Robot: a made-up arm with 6 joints. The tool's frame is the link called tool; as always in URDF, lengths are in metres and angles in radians. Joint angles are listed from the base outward.
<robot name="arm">
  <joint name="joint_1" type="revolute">
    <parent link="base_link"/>
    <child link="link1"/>
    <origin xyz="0 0 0.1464" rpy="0 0 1.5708"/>
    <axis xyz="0 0 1"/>
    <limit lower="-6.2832" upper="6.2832"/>
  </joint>
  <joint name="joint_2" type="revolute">
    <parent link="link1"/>
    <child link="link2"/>
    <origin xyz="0.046 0 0" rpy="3.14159 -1.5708 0"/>
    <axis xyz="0 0 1"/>
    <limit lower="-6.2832" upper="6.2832"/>
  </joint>
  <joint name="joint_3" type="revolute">
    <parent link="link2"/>
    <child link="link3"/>
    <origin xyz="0.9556 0 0" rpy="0 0 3.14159"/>
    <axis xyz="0 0 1"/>
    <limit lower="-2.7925" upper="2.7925"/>
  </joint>
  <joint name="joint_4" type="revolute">
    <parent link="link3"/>
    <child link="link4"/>
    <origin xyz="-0.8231 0 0" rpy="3.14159 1.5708 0"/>
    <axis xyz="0 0 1"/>
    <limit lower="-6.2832" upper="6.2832"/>
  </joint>
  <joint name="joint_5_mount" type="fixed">
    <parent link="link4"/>
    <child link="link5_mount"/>
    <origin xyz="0 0 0" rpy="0 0 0"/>
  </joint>
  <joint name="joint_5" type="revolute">
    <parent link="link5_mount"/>
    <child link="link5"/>
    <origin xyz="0 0 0" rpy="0 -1.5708 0"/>
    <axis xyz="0 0 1"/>
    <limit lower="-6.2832" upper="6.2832"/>
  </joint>
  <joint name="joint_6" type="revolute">
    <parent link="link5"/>
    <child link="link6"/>
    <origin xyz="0.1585 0 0" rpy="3.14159 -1.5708 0"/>
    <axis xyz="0 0 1"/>
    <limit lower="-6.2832" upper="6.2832"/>
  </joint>
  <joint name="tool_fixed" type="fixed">
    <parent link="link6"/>
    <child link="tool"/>
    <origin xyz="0 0 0" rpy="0 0 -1.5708"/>
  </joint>
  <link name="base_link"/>
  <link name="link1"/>
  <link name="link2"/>
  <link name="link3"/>
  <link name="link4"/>
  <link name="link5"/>
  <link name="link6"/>
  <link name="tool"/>
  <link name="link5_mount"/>
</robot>
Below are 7 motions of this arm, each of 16 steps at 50 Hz.
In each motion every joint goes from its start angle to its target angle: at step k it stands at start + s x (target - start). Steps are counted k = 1, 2, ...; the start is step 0. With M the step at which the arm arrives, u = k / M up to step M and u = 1 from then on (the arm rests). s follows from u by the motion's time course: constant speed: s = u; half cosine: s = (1 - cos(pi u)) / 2; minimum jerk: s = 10 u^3 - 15 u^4 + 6 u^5.
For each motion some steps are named. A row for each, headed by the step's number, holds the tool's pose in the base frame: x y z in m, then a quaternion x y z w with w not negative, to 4 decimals.
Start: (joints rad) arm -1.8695 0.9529 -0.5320 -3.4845 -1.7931 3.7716
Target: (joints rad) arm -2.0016 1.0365 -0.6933 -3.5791 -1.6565 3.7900
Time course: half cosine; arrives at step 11
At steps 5, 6, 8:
5: -0.4410 -1.1524 1.3550 0.8552 0.1301 -0.4068 0.2936
6: -0.4644 -1.1426 1.3533 0.8493 0.1152 -0.4211 0.2967
8: -0.5055 -1.1230 1.3498 0.8376 0.0888 -0.4470 0.3013

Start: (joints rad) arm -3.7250 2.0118 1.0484 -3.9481 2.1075 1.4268
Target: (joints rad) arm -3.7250 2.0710 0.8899 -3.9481 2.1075 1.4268
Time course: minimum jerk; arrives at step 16
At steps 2, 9, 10, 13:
2: -0.9302 0.4410 -0.9940 -0.2440 -0.4013 0.6383 0.6099
9: -0.9537 0.4566 -1.0139 -0.2181 -0.3964 0.6375 0.6236
10: -0.9578 0.4593 -1.0171 -0.2133 -0.3955 0.6373 0.6260
13: -0.9662 0.4648 -1.0236 -0.2035 -0.3935 0.6368 0.6310

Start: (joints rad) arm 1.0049 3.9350 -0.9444 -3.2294 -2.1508 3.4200
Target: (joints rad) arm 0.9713 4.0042 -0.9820 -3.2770 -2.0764 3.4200
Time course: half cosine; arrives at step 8
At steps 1, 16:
1: -0.4069 -0.5752 -1.2702 0.2089 -0.4989 0.5352 0.6489
16: -0.4589 -0.6231 -1.2326 0.2181 -0.5134 0.5331 0.6361

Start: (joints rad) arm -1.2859 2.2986 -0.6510 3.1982 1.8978 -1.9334
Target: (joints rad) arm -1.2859 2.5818 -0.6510 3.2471 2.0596 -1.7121
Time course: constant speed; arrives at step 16
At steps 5, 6, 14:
5: 0.4367 -1.3652 -0.5307 -0.0916 -0.0634 -0.0139 0.9937
6: 0.4325 -1.3521 -0.5563 -0.0880 -0.0630 -0.0079 0.9941
14: 0.3941 -1.2318 -0.7512 -0.0597 -0.0608 0.0386 0.9956

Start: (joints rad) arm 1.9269 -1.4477 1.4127 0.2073 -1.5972 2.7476
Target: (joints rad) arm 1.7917 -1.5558 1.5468 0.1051 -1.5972 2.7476
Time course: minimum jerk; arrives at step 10
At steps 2, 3, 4, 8, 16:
2: 0.3728 -1.0686 1.0711 0.2267 0.6915 -0.4440 0.5228
3: 0.3557 -1.0737 1.0607 0.2347 0.6879 -0.4513 0.5177
4: 0.3305 -1.0804 1.0456 0.2465 0.6824 -0.4620 0.5101
8: 0.2266 -1.0987 0.9839 0.2930 0.6577 -0.5035 0.4775
16: 0.2168 -1.0996 0.9782 0.2972 0.6552 -0.5073 0.4744

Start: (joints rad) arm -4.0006 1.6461 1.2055 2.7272 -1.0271 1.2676
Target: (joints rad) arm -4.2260 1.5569 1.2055 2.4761 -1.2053 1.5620
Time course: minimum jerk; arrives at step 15
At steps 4, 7, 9, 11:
4: -0.6868 0.8626 -0.8135 0.7282 0.5691 0.2086 0.3201
7: -0.6287 0.9368 -0.7742 0.7507 0.5234 0.2458 0.3196
9: -0.5788 0.9915 -0.7427 0.7661 0.4859 0.2757 0.3178
11: -0.5361 1.0332 -0.7170 0.7770 0.4546 0.3002 0.3155

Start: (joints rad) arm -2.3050 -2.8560 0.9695 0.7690 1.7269 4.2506
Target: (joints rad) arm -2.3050 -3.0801 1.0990 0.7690 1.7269 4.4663
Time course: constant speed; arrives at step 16
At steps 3, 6, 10, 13, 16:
3: 0.7996 0.6548 -0.9360 0.3723 0.0244 0.7238 0.5804
6: 0.7714 0.6235 -0.9589 0.3733 0.0251 0.7331 0.5680
10: 0.7332 0.5813 -0.9867 0.3749 0.0259 0.7450 0.5512
13: 0.7042 0.5491 -1.0056 0.3763 0.0265 0.7536 0.5383
16: 0.6750 0.5167 -1.0227 0.3779 0.0270 0.7619 0.5253

